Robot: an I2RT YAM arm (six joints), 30 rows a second.
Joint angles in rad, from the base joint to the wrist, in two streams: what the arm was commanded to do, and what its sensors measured. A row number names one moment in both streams.
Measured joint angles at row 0:
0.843 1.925 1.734 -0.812 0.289 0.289
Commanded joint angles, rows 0 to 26:
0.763 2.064 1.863 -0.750 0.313 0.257
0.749 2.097 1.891 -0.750 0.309 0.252
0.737 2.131 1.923 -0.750 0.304 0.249
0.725 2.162 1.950 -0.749 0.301 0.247
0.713 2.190 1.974 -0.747 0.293 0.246
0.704 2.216 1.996 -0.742 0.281 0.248
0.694 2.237 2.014 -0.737 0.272 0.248
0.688 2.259 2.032 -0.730 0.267 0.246
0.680 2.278 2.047 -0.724 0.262 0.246
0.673 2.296 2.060 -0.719 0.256 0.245
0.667 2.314 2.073 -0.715 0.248 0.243
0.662 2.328 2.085 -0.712 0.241 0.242
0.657 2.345 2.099 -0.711 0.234 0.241
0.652 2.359 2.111 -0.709 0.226 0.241
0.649 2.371 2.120 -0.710 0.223 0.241
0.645 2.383 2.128 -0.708 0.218 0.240
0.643 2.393 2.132 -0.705 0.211 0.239
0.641 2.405 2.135 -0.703 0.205 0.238
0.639 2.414 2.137 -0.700 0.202 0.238
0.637 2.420 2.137 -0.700 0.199 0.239
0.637 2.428 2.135 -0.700 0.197 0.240
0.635 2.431 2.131 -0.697 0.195 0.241
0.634 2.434 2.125 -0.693 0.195 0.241
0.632 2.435 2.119 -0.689 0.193 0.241
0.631 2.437 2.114 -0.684 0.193 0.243
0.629 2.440 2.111 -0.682 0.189 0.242
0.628 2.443 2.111 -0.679 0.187 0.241
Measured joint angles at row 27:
0.641 2.432 2.104 -0.725 0.201 0.244
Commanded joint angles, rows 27 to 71:
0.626 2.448 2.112 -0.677 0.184 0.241
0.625 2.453 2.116 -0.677 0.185 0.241
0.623 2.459 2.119 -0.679 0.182 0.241
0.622 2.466 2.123 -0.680 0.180 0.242
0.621 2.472 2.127 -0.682 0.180 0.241
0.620 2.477 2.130 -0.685 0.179 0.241
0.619 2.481 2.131 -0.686 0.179 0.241
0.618 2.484 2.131 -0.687 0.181 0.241
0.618 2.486 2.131 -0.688 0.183 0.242
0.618 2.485 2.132 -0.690 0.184 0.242
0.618 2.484 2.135 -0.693 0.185 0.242
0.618 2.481 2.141 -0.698 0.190 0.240
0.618 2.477 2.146 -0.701 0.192 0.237
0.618 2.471 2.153 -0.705 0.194 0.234
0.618 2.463 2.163 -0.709 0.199 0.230
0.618 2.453 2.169 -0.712 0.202 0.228
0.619 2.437 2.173 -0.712 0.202 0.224
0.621 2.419 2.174 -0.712 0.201 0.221
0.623 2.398 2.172 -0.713 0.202 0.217
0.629 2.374 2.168 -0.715 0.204 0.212
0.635 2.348 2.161 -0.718 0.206 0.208
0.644 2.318 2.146 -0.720 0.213 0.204
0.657 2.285 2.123 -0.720 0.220 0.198
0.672 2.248 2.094 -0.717 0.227 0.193
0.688 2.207 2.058 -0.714 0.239 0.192
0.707 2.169 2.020 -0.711 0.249 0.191
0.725 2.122 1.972 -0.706 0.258 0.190
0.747 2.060 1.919 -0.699 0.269 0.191
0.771 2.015 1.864 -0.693 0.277 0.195
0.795 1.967 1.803 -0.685 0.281 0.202
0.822 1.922 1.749 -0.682 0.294 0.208
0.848 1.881 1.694 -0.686 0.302 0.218
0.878 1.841 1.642 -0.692 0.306 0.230
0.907 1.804 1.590 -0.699 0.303 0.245
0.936 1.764 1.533 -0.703 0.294 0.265
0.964 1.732 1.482 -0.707 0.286 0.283
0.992 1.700 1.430 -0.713 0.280 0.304
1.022 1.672 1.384 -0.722 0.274 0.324
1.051 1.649 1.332 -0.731 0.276 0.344
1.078 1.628 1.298 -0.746 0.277 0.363
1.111 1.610 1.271 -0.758 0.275 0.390
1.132 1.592 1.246 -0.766 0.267 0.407
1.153 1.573 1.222 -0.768 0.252 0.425
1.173 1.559 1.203 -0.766 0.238 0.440
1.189 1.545 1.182 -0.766 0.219 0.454
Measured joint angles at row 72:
1.131 1.628 1.237 -0.748 0.259 0.356
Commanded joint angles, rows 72 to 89:
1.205 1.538 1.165 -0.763 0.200 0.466
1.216 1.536 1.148 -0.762 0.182 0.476
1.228 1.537 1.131 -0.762 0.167 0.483
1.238 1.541 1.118 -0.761 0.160 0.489
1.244 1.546 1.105 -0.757 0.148 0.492
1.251 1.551 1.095 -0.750 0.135 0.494
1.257 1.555 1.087 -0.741 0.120 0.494
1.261 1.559 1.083 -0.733 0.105 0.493
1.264 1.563 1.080 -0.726 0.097 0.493
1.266 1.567 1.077 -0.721 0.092 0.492
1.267 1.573 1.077 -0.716 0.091 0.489
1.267 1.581 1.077 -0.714 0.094 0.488
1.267 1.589 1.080 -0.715 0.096 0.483
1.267 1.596 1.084 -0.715 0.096 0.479
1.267 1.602 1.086 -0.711 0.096 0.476
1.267 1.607 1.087 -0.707 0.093 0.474
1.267 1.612 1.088 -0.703 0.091 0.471
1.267 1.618 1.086 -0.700 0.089 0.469
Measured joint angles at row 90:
1.254 1.595 1.085 -0.732 0.104 0.472
